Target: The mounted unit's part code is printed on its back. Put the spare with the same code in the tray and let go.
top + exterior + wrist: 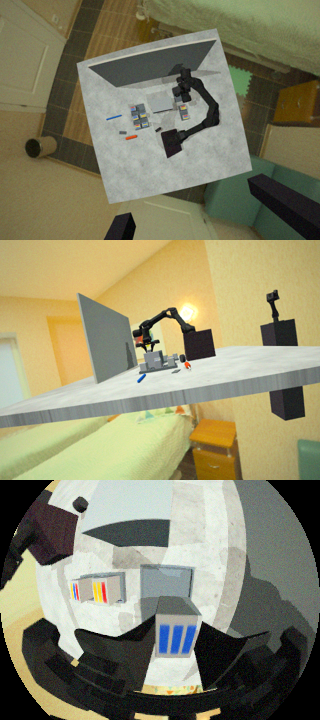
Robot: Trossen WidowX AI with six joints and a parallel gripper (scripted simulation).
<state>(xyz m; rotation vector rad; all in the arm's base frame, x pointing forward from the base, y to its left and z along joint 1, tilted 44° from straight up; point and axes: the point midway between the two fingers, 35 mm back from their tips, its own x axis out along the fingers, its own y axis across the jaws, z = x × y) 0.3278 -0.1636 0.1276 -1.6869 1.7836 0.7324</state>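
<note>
Now: gripper tip 8 cm above the dark grey tray and 1 cm past it. Round my gripper tip: blue pen 60 cm to the left, 8 cm below, 2 cm behind; then grey rack 39 cm to the left, 8 cm below, 8 cm behind; then grey panel 19 cm ahead, 16 cm to the left, 14 cm above.
</note>
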